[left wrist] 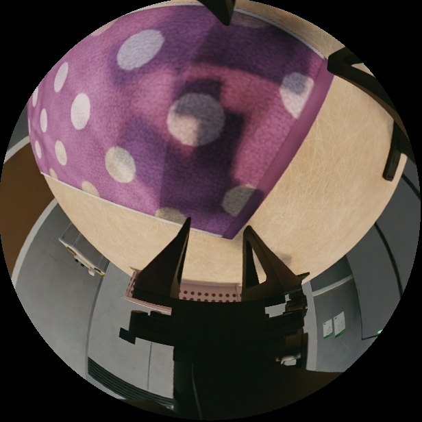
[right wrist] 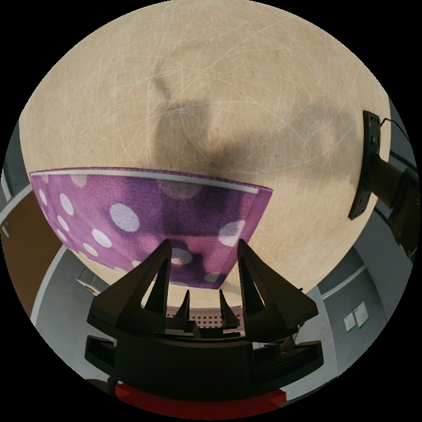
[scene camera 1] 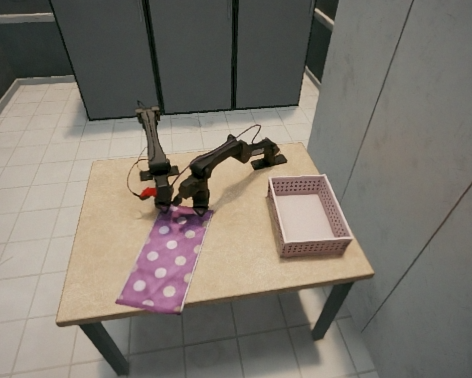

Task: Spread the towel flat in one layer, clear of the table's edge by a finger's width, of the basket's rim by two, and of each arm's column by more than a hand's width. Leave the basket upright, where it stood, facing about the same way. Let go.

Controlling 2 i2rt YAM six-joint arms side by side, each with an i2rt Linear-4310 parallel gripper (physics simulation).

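Observation:
The purple towel [scene camera 1: 162,255] [left wrist: 150,115] [right wrist: 145,210] with pale dots lies as a long strip on the table, its near right corner over the front edge in scene camera 1. Its far end is shaded and slightly rippled; whether it is one layer I cannot tell. My left gripper [scene camera 1: 201,212] [left wrist: 218,225] [right wrist: 204,290] is partly open, nothing between its fingers, at the far right corner. My right gripper [scene camera 1: 164,209] [left wrist: 285,36] [right wrist: 203,244] is partly open and empty at the far left corner. The pink basket [scene camera 1: 315,247] [left wrist: 212,293] [right wrist: 200,320] stands upright, apart from the towel.
The wooden table [scene camera 1: 240,270] [left wrist: 320,185] [right wrist: 100,100] carries everything. The left arm's base [scene camera 1: 269,161] stands at its back right. The right arm's base [scene camera 1: 145,175] [right wrist: 367,165] stands behind the towel's far end. Grey cabinets [scene camera 1: 195,60] stand behind, and a grey wall [scene camera 1: 400,150] on the right.

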